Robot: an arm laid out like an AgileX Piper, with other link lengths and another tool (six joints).
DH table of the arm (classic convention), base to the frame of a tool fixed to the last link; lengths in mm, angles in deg. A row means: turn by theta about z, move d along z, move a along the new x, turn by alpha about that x. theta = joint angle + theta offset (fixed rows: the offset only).
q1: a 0  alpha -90  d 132.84  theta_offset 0
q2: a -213.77  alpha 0  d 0  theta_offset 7.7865
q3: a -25.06  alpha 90  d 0  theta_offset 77.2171
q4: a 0  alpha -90  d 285.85  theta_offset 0
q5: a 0  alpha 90  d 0  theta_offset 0
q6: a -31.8  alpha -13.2  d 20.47  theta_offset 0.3
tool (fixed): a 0  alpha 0  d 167.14  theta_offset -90
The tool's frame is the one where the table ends.
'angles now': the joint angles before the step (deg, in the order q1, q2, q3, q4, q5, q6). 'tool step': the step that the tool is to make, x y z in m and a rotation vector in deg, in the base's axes. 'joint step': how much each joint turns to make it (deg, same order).
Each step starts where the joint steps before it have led.
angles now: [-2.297, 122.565, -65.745, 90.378, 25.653, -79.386]
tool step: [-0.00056, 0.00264, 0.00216, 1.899, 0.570, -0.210]
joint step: [0.000, -0.001, 0.002, 0.002, 1.340, 1.475]
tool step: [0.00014, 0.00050, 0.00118, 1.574, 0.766, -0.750]
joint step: [-0.061, 0.002, -0.002, -0.116, 0.781, 1.814]
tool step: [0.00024, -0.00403, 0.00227, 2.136, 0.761, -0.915]
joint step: [-0.917, -0.001, -0.001, -0.301, 1.647, 1.817]
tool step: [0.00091, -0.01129, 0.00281, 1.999, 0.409, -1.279]
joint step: [-1.967, 0.001, 0.001, -0.263, 1.970, 1.085]
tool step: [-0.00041, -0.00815, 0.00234, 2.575, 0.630, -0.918]
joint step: [-1.701, 0.184, 0.002, -0.168, 2.450, 1.293]
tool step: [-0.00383, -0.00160, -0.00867, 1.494, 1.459, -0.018]
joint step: [-0.673, 1.413, -0.004, -0.048, 1.430, 0.379]
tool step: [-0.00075, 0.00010, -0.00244, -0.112, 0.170, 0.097]
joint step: [0.001, 0.316, 0.001, 0.074, -0.052, -0.282]
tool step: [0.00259, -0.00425, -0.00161, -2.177, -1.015, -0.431]
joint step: [-0.001, 0.000, -0.071, 0.946, -1.885, -2.175]
